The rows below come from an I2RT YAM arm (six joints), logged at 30 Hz.
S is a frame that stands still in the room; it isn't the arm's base.
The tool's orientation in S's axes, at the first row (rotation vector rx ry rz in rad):
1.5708 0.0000 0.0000
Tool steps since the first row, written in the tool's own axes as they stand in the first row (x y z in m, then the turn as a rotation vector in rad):
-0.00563 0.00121 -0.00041 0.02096 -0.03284 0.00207
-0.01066 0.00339 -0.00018 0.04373 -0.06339 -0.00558
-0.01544 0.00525 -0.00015 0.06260 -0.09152 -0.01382
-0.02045 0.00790 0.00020 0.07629 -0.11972 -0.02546
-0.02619 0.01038 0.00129 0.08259 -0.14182 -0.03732
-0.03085 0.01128 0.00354 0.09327 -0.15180 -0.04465
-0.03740 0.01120 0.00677 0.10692 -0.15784 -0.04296
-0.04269 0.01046 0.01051 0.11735 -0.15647 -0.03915
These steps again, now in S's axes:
-0.00563 0.00041 0.00121 0.02096 -0.00207 -0.03284
-0.01066 0.00018 0.00339 0.04373 0.00558 -0.06339
-0.01544 0.00015 0.00525 0.06260 0.01382 -0.09152
-0.02045 -0.00020 0.00790 0.07629 0.02546 -0.11972
-0.02619 -0.00129 0.01038 0.08259 0.03732 -0.14182
-0.03085 -0.00354 0.01128 0.09327 0.04465 -0.15180
-0.03740 -0.00677 0.01120 0.10692 0.04296 -0.15784
-0.04269 -0.01051 0.01046 0.11735 0.03915 -0.15647

